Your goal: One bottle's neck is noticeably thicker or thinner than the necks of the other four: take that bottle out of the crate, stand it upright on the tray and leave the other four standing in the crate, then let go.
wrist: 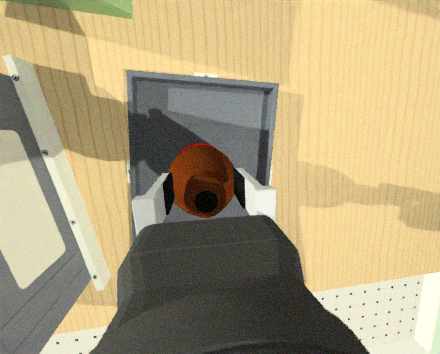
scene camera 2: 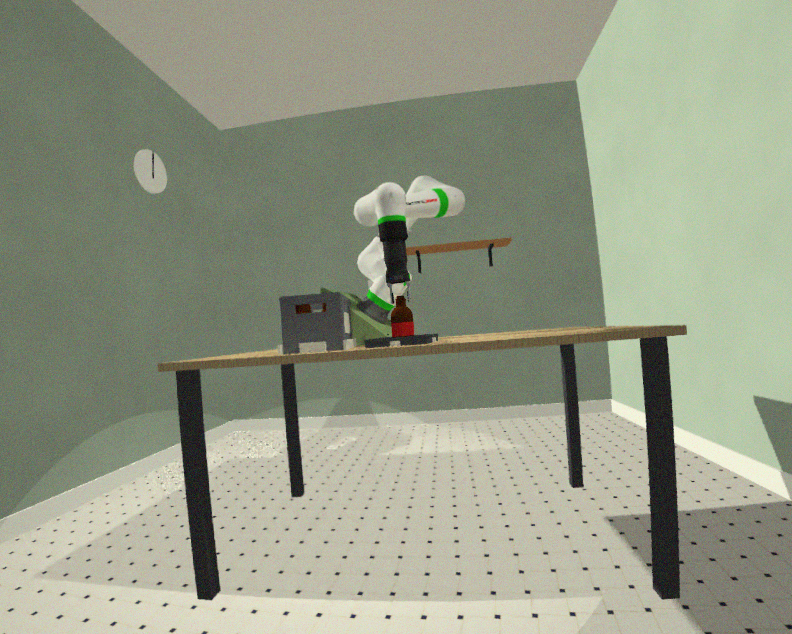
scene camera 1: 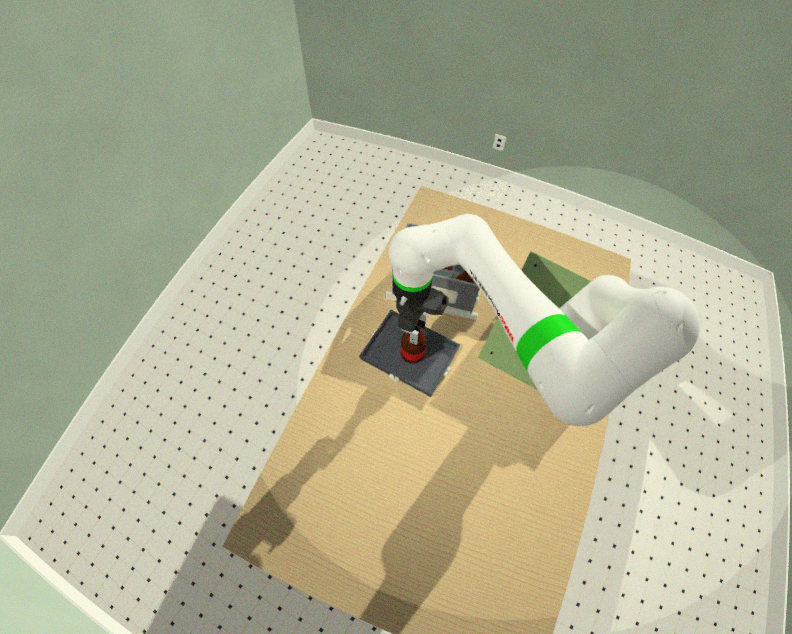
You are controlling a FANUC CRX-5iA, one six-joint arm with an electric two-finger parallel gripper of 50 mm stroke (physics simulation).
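Places are measured from the arm's base along level axes (x left, y ahead, z down), in millimetres.
Where they show: gripper, fingertip midpoint: [wrist: 203,183] [scene camera 2: 401,302] [scene camera 1: 417,334]; arm's base, link origin: [scene camera 2: 370,314].
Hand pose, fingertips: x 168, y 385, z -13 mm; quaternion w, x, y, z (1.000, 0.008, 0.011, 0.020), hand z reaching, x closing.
Observation:
Things, the pixels of their top centre, and the offset from my fingertips. "spot": a spot on its surface instead.
- brown bottle, top centre: [wrist: 206,201] [scene camera 1: 414,329] [scene camera 2: 400,296] dx +0, dy +9, dz -21 mm
- dark grey tray, top centre: [wrist: 203,175] [scene camera 1: 410,350] [scene camera 2: 404,336] dx +3, dy +16, dz +113 mm
- grey crate, top centre: [scene camera 1: 442,252] [scene camera 2: 318,298] dx -278, dy +23, dz -36 mm
- white strip, surface spot: [wrist: 60,180] spot: dx -176, dy +2, dz +109 mm
A brown bottle [scene camera 1: 413,350] [scene camera 2: 402,325] [wrist: 201,170] with a red label stands upright on the dark grey tray [scene camera 1: 377,356] [scene camera 2: 424,339] [wrist: 250,86]. My gripper [scene camera 1: 414,333] [scene camera 2: 400,294] [wrist: 203,183] is open around the bottle's neck, with a gap between each finger and the neck in the wrist view. The grey crate [scene camera 1: 464,295] [scene camera 2: 315,329] [wrist: 20,100] stands beside the tray. In scene camera 1 the arm hides much of the crate, and parts of brown bottles show in it; how many stand there, and how thick their necks are, cannot be seen.
A green base block [scene camera 1: 505,350] [scene camera 2: 369,327] [wrist: 100,6] lies under the arm's foot, near the tray and crate. A white strip [wrist: 60,180] runs along the crate's foot on the tray side. A wall shelf [scene camera 2: 462,247] is behind the arm.

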